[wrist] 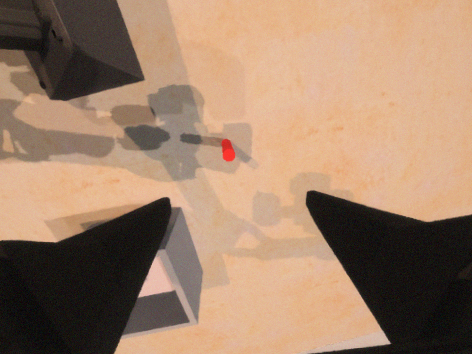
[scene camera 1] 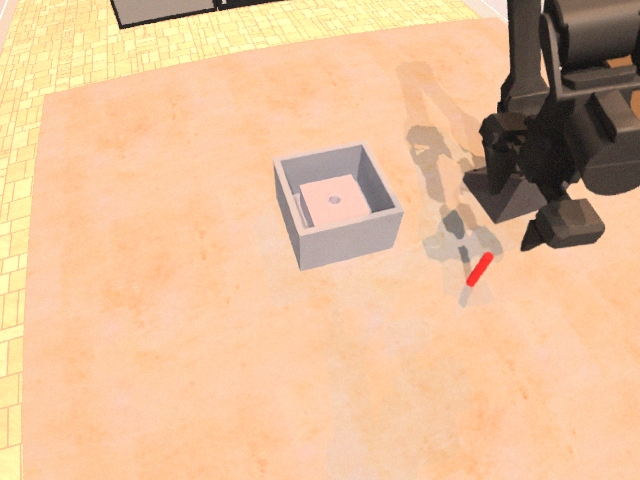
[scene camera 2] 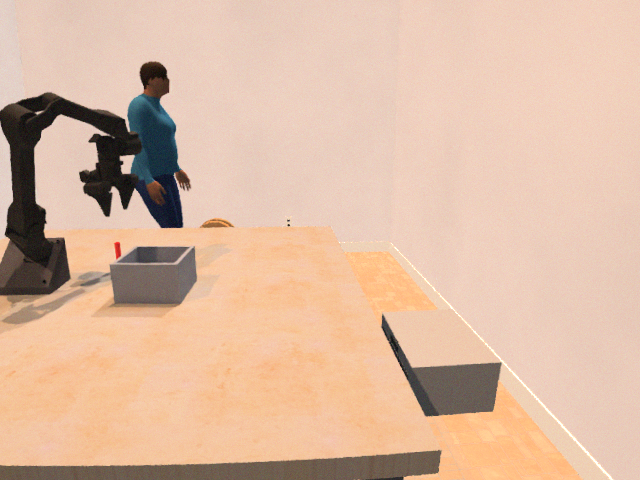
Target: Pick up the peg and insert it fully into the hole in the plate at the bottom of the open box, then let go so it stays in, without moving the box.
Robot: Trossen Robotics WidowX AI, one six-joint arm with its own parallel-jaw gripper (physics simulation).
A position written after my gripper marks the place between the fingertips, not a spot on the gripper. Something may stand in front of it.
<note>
In view: my gripper (scene camera 1: 508, 221), a grey box (scene camera 1: 334, 242) and a pale plate (scene camera 1: 336, 199).
The grey box is seen too in the wrist view (wrist: 176, 309) and in scene camera 2 (scene camera 2: 145, 274). The pale plate also shows in the wrist view (wrist: 157, 281). My gripper also shows in the wrist view (wrist: 239, 200) and in scene camera 2 (scene camera 2: 116, 213). Scene camera 2 misses the pale plate, which is hidden by the grey box.
</note>
